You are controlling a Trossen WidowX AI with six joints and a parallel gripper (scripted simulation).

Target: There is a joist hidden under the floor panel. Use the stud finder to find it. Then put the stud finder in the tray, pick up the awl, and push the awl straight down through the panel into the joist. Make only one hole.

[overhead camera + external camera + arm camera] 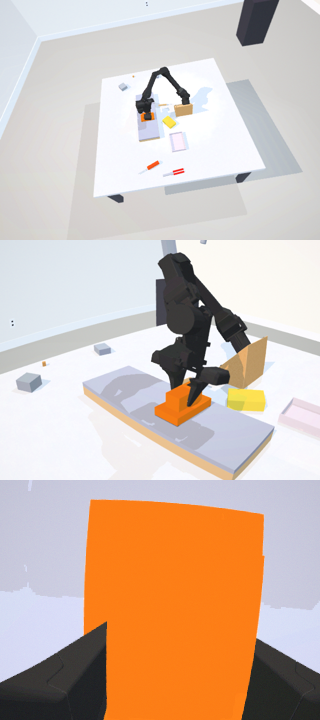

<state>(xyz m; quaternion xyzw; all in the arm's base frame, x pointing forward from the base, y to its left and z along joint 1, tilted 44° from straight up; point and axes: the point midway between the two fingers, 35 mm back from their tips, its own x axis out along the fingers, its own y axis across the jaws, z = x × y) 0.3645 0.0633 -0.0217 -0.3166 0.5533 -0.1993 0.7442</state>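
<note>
My gripper tip is 25 cm past the pale pink tray, 26 cm to the right of it and 5 cm above it. Also, from my gripper tip: orange stud finder: 2 cm behind, 2 cm above; then yellow block: 20 cm behind, 6 cm to the left, 5 cm below; then awl: 19 cm behind, 15 cm to the right, 6 cm below.
</note>
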